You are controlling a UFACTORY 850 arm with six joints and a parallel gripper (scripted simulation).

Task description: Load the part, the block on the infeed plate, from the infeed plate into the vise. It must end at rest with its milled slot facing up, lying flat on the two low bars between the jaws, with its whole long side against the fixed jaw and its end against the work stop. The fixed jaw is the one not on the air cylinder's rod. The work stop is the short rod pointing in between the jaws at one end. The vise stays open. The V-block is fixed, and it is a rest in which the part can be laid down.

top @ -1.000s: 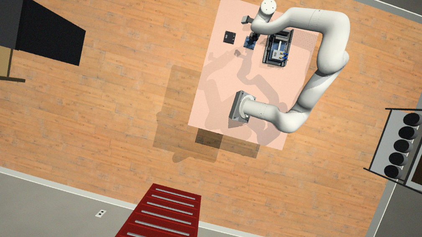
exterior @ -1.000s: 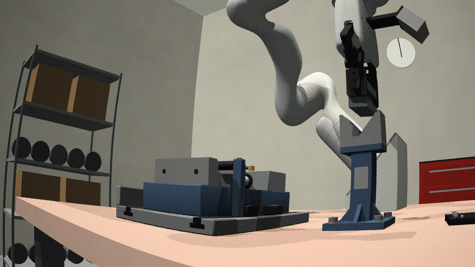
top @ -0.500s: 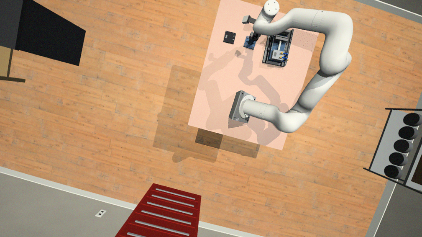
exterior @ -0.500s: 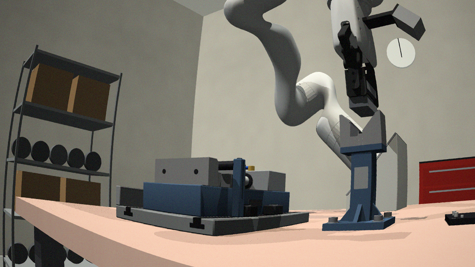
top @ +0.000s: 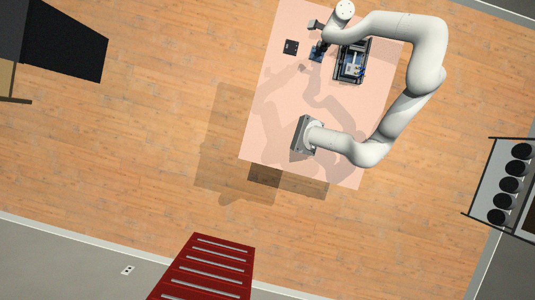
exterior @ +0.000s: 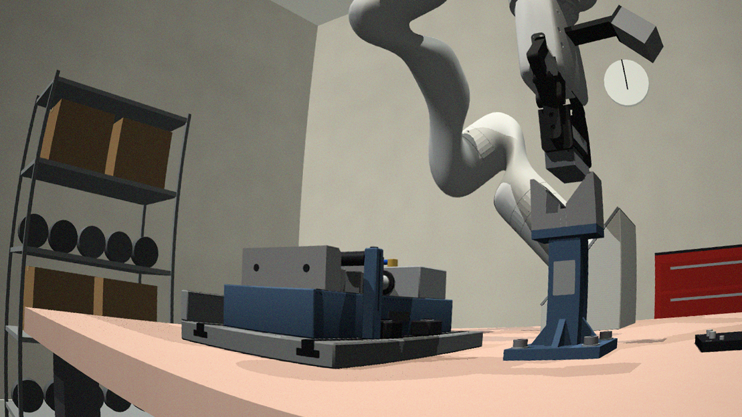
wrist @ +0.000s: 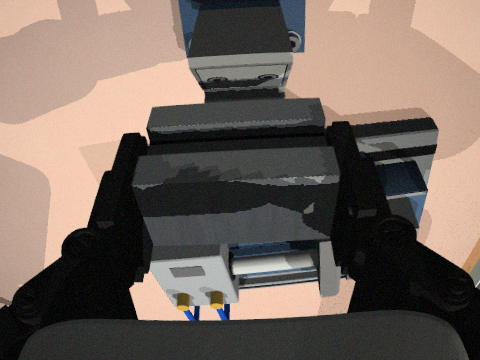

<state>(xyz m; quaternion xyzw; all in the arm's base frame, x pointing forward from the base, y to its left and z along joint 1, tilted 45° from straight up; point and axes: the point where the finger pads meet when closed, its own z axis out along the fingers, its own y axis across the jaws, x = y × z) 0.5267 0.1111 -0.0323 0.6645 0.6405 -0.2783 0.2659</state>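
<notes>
Right now the part is 10 mm to the left of my hand and 10 mm below it. From my hand the other things lie so: cylinder rod 10 mm ahead, 230 mm to the right, 120 mm below; black infeed plate 180 mm to the left, 190 mm below; work stop rod 100 mm ahead, 170 mm to the right, 110 mm below.
</notes>
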